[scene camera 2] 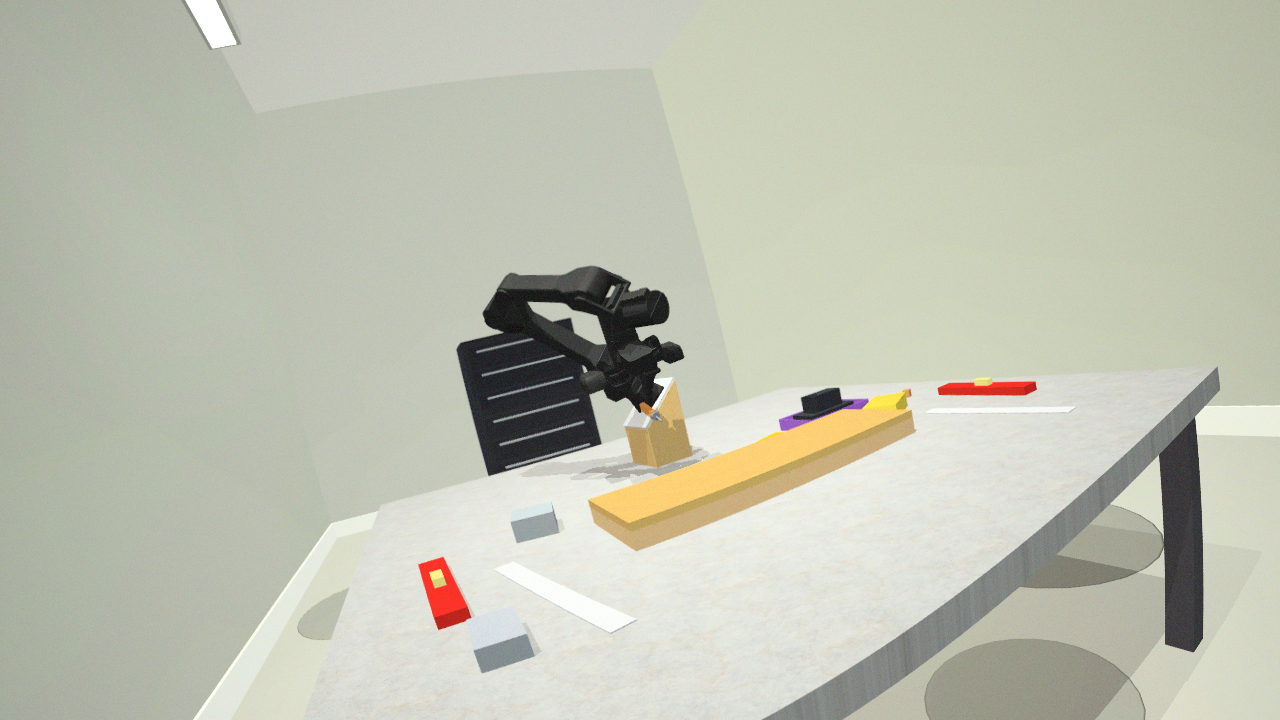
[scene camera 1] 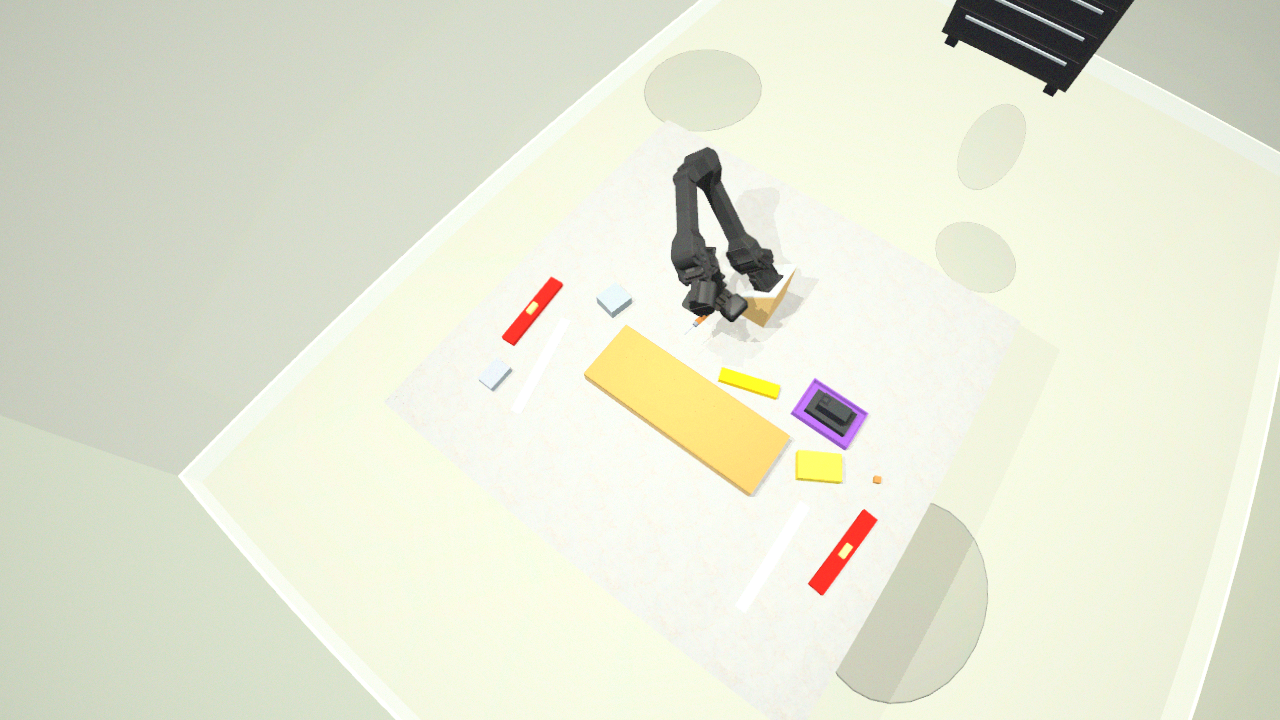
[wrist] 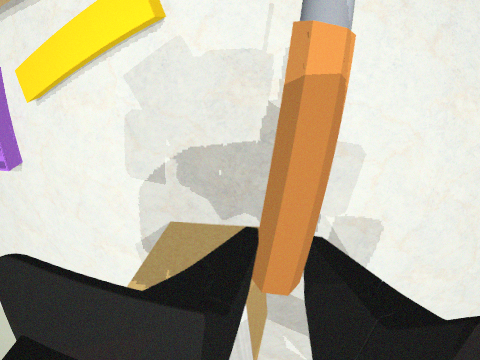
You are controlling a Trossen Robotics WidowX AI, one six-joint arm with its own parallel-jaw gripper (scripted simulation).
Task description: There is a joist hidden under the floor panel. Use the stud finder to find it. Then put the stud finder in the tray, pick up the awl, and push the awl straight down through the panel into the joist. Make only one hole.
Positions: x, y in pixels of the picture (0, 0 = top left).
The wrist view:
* my gripper: 281, 244
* awl: 320, 56, held by my gripper
